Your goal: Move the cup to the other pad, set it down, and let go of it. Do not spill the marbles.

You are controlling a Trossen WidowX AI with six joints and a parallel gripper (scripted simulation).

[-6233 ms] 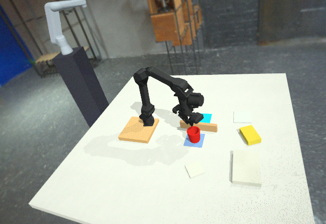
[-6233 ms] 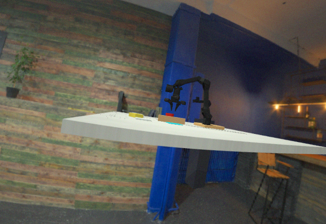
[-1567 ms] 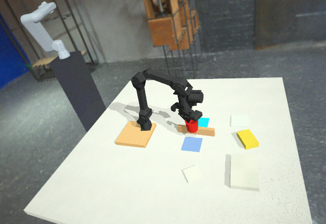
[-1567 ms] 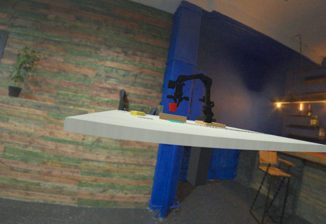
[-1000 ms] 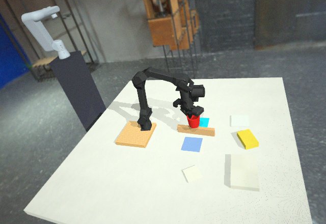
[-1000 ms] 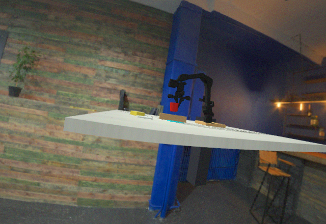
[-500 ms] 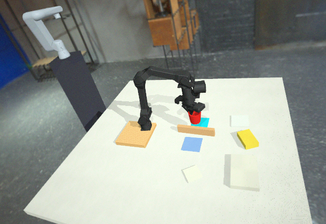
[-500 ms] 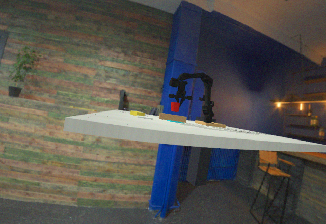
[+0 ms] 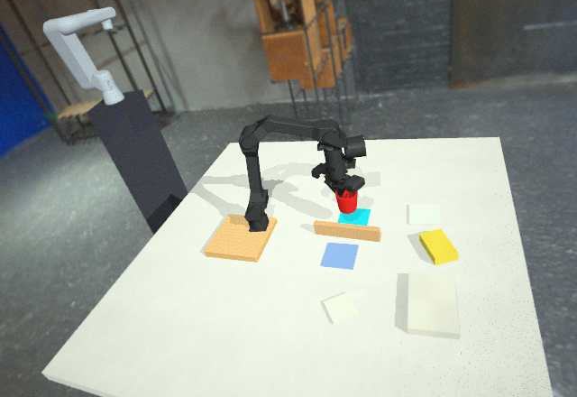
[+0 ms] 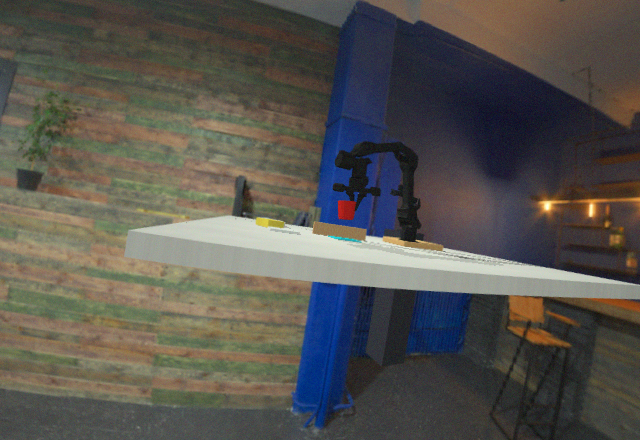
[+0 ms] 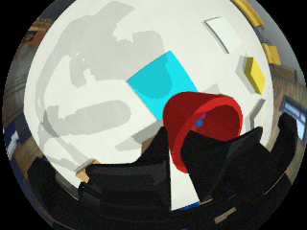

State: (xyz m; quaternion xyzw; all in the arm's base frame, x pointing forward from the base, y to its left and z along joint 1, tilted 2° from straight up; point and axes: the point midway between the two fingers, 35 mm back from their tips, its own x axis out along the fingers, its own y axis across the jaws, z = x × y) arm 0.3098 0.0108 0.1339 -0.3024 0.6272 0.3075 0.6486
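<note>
My gripper tip is 40 mm to the left of the blue marble, 30 mm short of it and 20 mm above it. Round my gripper tip: cyan pad (120 mm below, 30 mm ahead, 10 mm to the left); wooden bar (100 mm below, 70 mm to the right, 10 mm ahead); red cup (20 mm to the right, 20 mm ahead).
</note>
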